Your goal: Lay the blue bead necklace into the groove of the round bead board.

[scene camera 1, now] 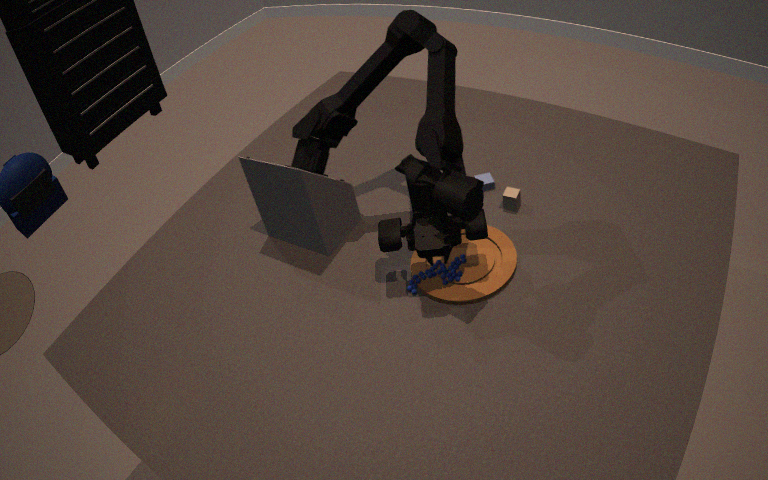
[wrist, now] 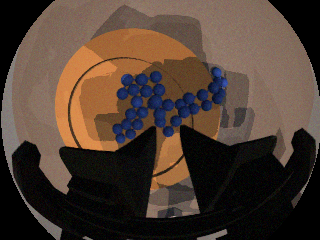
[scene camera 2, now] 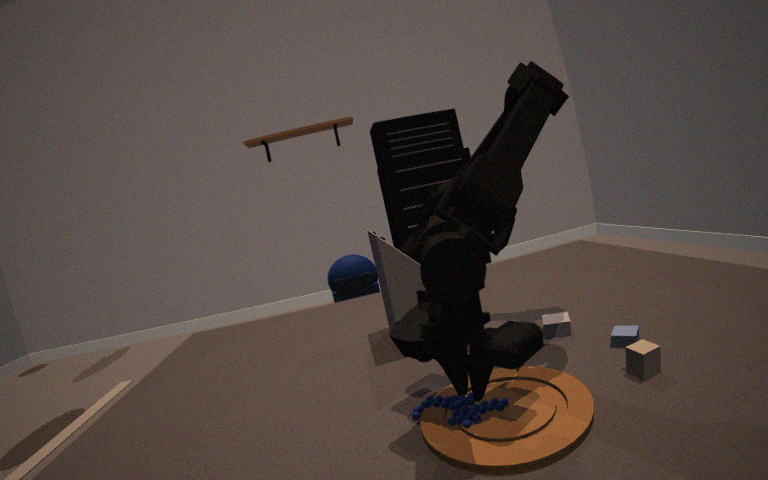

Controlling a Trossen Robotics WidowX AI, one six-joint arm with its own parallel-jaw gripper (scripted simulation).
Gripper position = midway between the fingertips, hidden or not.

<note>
I see my gripper (scene camera 2: 471,397).
My gripper shows as well in scene camera 1 (scene camera 1: 438,263) and in the wrist view (wrist: 168,130).
</note>
